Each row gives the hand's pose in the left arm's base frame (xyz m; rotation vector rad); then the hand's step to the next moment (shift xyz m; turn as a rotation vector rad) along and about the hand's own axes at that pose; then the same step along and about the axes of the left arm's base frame.
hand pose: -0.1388 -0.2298 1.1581 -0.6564 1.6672 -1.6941
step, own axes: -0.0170 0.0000 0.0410 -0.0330 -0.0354 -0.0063
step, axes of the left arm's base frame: 0.0418 -0.0143 0.0041 0.0130 0.0277 0.0380
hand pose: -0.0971 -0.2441 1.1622 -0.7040 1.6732 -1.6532
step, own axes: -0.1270 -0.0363 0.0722 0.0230 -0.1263 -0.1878
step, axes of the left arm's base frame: 0.1327 0.0507 0.0497 -0.1700 0.0946 0.1179
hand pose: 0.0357 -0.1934 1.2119 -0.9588 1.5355 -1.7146
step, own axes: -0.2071 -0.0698 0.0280 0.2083 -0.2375 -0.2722
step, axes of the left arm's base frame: 0.1345 0.1674 0.0494 -0.3388 -0.0037 0.2431
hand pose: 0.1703 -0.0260 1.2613 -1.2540 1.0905 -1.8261
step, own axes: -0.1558 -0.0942 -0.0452 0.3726 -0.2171 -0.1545
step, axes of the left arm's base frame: 0.0018 0.1870 0.0145 -0.2793 -0.1852 0.3122
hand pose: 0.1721 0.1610 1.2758 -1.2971 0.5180 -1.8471
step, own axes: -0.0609 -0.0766 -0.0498 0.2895 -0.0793 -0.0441
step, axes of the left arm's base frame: -0.0651 0.0884 -0.0006 -0.1140 -0.1885 0.2086
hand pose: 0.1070 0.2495 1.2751 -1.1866 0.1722 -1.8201
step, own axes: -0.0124 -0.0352 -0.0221 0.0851 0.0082 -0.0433
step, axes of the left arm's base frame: -0.0376 0.0215 -0.0003 -0.0377 -0.0835 0.0281
